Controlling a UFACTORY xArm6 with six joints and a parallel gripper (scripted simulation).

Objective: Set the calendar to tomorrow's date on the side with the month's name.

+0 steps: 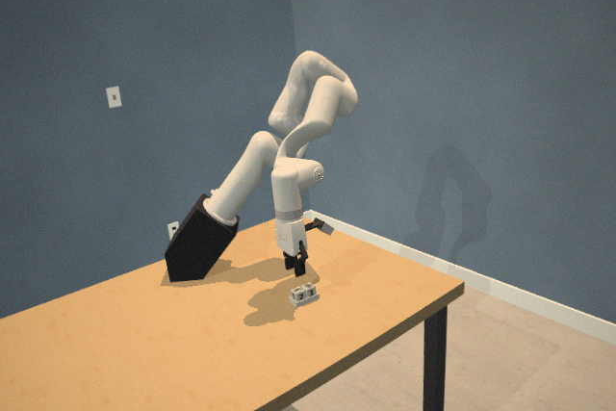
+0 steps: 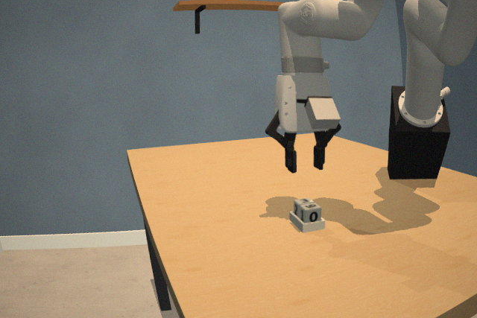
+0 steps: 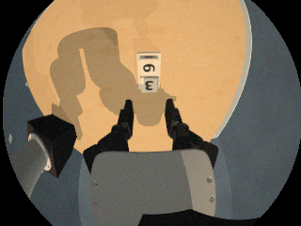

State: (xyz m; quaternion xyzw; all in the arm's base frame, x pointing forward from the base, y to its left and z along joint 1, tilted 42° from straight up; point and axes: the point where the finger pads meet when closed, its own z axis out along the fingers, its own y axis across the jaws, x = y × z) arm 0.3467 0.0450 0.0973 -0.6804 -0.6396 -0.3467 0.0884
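Right now my hand is 4 cm to the right of the digit cube and 9 cm above it. Round my hand: grey tray (2 cm to the left, 11 cm below).
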